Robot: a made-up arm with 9 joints.
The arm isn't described. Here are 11 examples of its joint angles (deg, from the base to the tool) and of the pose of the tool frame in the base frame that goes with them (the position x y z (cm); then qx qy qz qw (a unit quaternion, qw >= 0)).
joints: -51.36 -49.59 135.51 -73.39 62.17 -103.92 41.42 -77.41 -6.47
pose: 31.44 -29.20 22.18 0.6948 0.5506 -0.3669 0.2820
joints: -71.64 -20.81 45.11 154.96 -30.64 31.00 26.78 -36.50 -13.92
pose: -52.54 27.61 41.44 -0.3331 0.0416 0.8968 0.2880
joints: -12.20 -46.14 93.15 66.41 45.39 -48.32 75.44 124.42 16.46
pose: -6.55 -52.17 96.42 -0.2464 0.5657 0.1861 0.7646
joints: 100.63 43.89 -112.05 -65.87 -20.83 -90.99 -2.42 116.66 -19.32
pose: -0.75 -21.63 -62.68 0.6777 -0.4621 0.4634 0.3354
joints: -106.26 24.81 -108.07 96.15 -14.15 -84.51 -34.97 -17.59 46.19
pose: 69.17 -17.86 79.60 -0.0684 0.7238 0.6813 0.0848
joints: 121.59 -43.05 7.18 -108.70 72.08 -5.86 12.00 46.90 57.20
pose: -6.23 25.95 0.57 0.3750 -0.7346 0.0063 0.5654
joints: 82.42 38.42 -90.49 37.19 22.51 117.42 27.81 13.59 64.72
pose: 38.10 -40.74 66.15 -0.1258 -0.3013 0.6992 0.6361
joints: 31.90 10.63 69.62 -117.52 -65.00 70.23 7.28 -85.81 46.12
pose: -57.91 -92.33 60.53 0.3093 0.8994 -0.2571 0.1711
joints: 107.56 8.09 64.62 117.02 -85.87 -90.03 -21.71 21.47 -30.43
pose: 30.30 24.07 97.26 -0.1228 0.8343 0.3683 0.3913
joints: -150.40 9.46 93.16 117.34 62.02 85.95 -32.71 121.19 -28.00
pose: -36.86 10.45 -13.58 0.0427 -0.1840 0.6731 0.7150
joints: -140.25 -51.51 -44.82 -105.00 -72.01 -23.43 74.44 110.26 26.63
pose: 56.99 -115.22 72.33 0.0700 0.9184 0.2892 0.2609
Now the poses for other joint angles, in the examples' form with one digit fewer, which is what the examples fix.
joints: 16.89 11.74 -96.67 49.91 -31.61 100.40 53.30 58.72 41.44
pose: -33.5 -42.2 53.0 0.308 -0.032 0.201 0.929
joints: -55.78 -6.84 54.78 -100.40 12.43 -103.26 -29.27 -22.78 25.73
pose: 32.9 18.3 -34.2 -0.161 -0.898 0.304 0.275
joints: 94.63 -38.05 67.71 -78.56 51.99 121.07 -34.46 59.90 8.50
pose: -14.3 2.9 -10.9 -0.348 -0.689 0.141 0.620
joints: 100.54 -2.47 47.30 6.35 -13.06 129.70 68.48 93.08 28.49
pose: -11.6 17.7 12.1 -0.254 -0.649 -0.548 0.463
